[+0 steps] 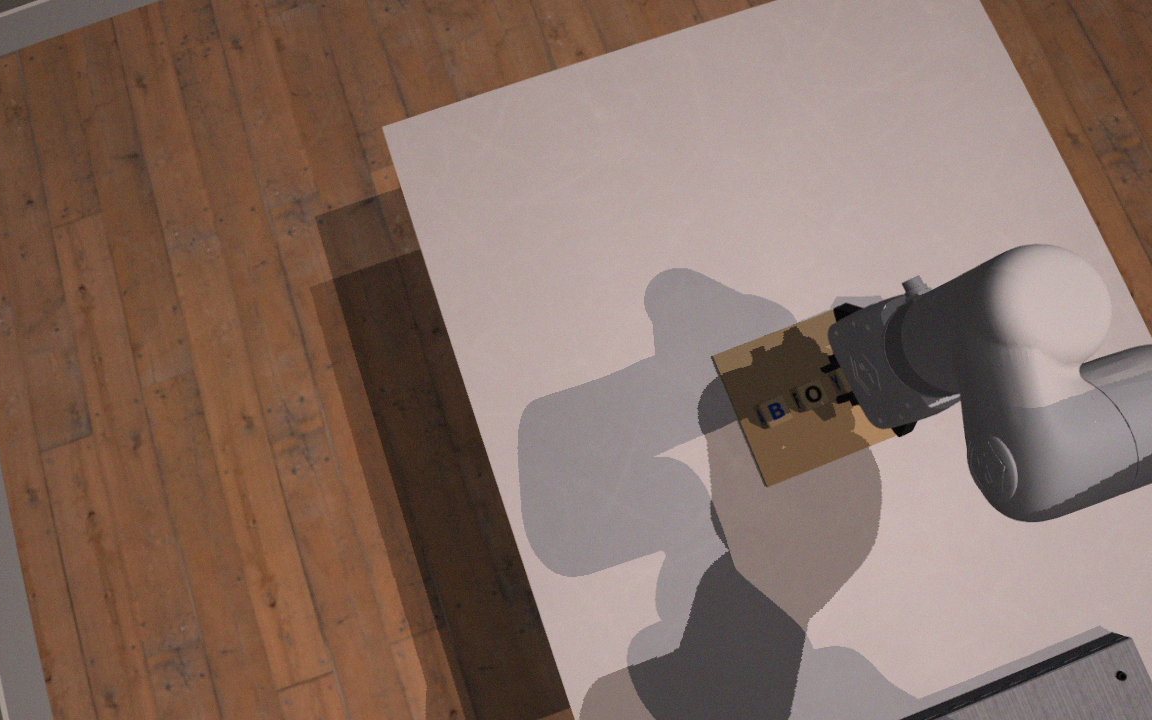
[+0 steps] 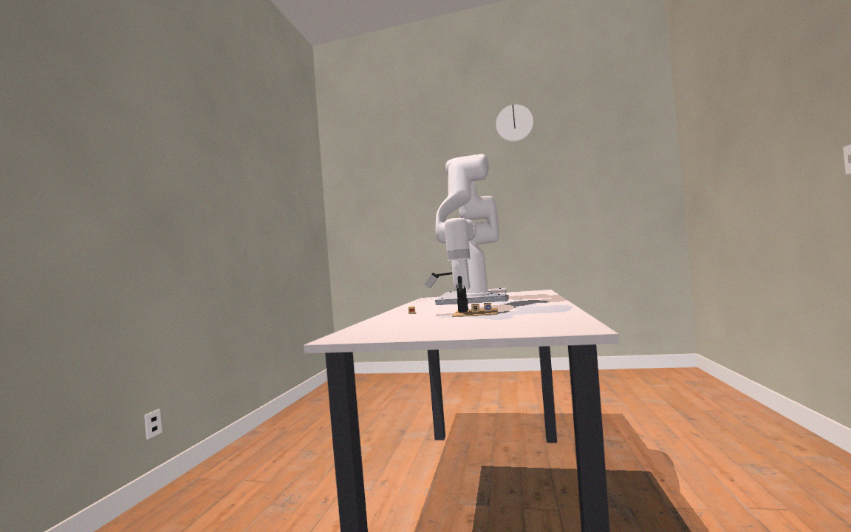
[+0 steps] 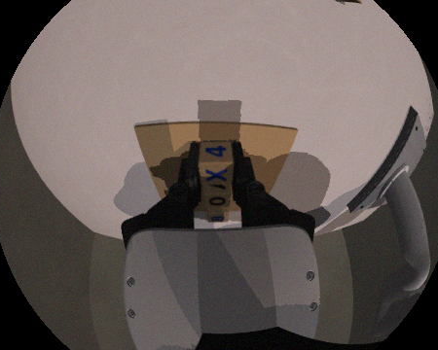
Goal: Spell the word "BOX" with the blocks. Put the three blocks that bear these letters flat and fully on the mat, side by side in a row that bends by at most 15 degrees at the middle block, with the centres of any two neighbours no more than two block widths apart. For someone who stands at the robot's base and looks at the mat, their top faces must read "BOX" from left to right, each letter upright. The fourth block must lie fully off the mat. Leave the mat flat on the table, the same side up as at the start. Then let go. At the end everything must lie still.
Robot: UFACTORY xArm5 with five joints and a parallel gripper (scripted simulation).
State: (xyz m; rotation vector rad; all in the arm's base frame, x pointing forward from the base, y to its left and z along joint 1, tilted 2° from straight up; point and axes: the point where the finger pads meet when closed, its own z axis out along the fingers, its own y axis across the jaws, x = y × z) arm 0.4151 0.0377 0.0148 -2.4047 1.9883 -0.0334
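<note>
The tan mat is 4 cm to the left of my hand, 3 cm below it and 1 cm behind it.
</note>
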